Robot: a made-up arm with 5 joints.
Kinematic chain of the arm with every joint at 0, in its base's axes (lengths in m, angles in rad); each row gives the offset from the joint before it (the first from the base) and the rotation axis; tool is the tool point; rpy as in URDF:
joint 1: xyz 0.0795 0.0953 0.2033 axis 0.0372 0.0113 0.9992
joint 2: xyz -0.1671 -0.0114 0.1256 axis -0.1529 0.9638 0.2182
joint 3: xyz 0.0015 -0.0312 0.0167 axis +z
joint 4: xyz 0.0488 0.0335 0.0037 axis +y
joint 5: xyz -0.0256 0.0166 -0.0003 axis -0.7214 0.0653 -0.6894
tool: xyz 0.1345 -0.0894 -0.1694 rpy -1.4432 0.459 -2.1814
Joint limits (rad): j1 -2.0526..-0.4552 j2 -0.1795..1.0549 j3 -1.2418..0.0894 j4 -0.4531..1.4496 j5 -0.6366..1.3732
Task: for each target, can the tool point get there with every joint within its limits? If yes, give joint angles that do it. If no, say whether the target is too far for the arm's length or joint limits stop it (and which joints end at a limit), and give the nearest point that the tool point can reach.
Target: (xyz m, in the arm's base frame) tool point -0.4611 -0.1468 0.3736
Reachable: no: too far | nearest point -0.2392 -0.0104 0.3336 | short by 0.264 m
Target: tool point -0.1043 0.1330 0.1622
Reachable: yes | joints -1.3868 0.1245 -0.9513 0.0117 -0.2338
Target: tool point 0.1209 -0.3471 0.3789
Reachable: no: joint limits stop it (at a limit: joint 1, joint 2, joint 4, joint 5) | nearest point 0.0257 -0.1080 0.2834 | short by 0.275 m
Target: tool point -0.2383 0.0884 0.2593
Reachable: yes | joints -0.6026 0.5565 -0.9543 0.3197 0.4329
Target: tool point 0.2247 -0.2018 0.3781
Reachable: no: joint limits stop it (at a limit: joint 1, joint 2, joint 4, joint 5) | nearest point 0.0975 -0.0595 0.2920 | short by 0.209 m
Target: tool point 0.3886 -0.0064 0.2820
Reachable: no: joint limits stop it (at a limit: joint 3, joint 4, joint 5) | nearest point 0.1801 0.0636 0.2870 | short by 0.220 m
